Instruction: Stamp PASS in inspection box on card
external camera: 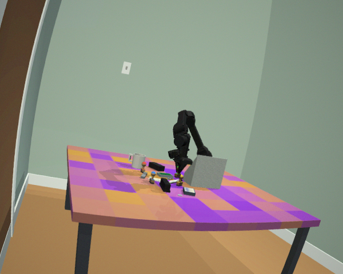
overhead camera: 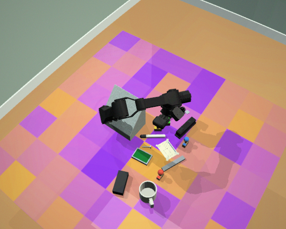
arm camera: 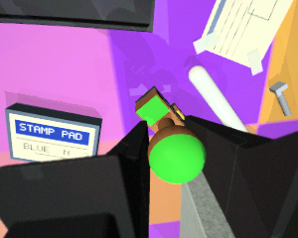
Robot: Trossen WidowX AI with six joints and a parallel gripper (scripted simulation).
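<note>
My gripper tip is 40 mm past the green ink pad, 210 mm to the left of it and 70 mm above it. Round my gripper tip: green-knobbed stamp: right at my gripper tip; then white marker: 60 mm behind, 80 mm to the right, 70 mm below; then yellow-knobbed stamp: 40 mm behind, 20 mm to the right, 60 mm below.
</note>
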